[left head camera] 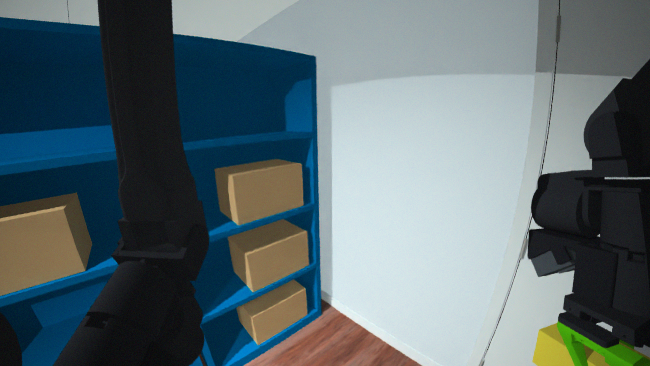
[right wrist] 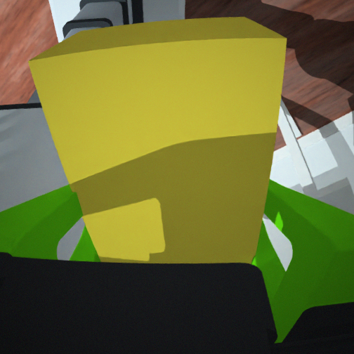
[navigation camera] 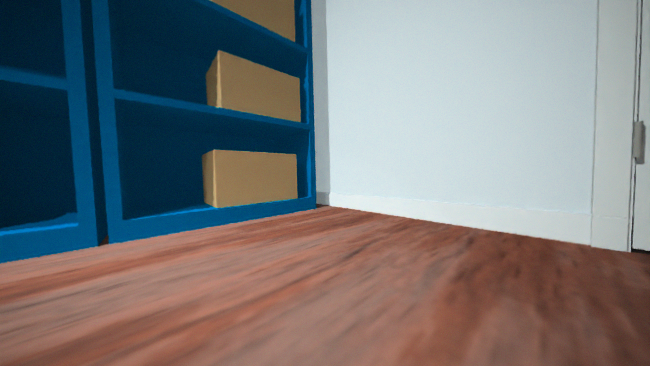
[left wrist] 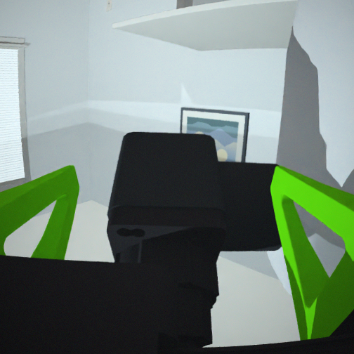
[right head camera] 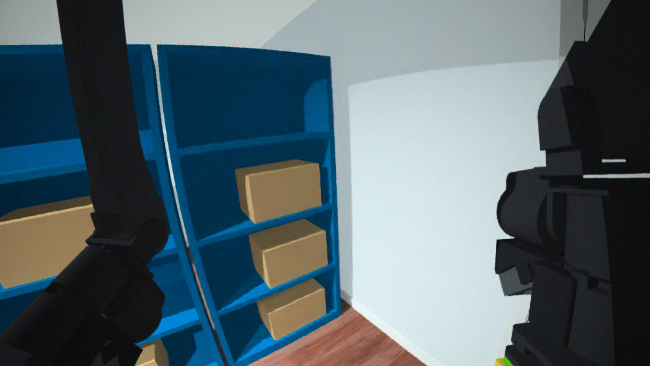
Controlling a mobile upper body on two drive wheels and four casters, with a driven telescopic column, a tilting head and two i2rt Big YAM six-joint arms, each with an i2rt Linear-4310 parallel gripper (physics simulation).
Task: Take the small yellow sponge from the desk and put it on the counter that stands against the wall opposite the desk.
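Frame: origin at the left arm's base, x ahead, y left, z up, level; metres.
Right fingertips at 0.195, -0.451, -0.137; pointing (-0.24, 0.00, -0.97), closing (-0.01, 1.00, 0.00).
A point is followed by its place in that frame, as x, y, z.
The small yellow sponge (left head camera: pixel 549 345) {0.249, -0.416, -0.121} (right head camera: pixel 500 362) {0.262, -0.416, -0.112} (right wrist: pixel 170 90) is held between the green fingers of my right gripper (right wrist: pixel 174 177), which is shut on it. In the left head camera it shows at the bottom right corner; in the right head camera a sliver shows at the bottom edge. My left gripper (left wrist: pixel 174 176) is wide open and empty. A white table top (left wrist: pixel 210 27) shows at the top of the left wrist view, which is upside down; I cannot tell whether it is the desk or the counter. Neither desk nor counter shows in the head views.
Blue shelf units (left head camera: pixel 316 175) {1.585, -0.171, -0.229} (right head camera: pixel 334 175) {1.586, -0.171, -0.229} (navigation camera: pixel 102 150) {0.998, 0.509, -1.084} with cardboard boxes (left head camera: pixel 267 192) {1.374, 0.105, -0.270} (right head camera: pixel 285 192) {1.380, 0.098, -0.273} (navigation camera: pixel 257 179) stand ahead at the left. A pale wall (left head camera: pixel 425 200) {1.197, -0.721, -0.283} (navigation camera: pixel 460 100) {1.124, -0.785, -0.901} meets them at the corner. A door edge with a hinge (navigation camera: pixel 639 142) {0.805, -1.011, -1.122} is at the far right. White parts (right wrist: pixel 320 160) show beside the sponge.
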